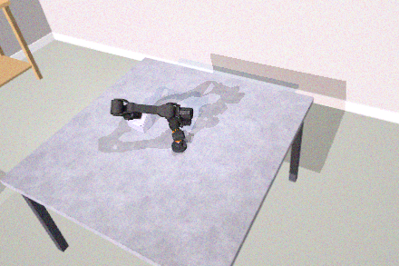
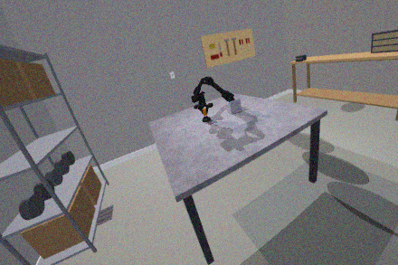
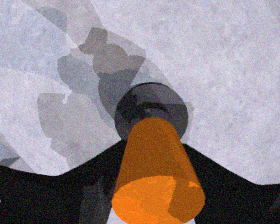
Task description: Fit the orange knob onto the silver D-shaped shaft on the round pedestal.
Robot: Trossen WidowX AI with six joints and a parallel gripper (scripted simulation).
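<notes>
The orange knob lies 30 mm above my gripper tip. From my gripper tip the other things lie so: dark round pedestal (40 mm below).
</notes>
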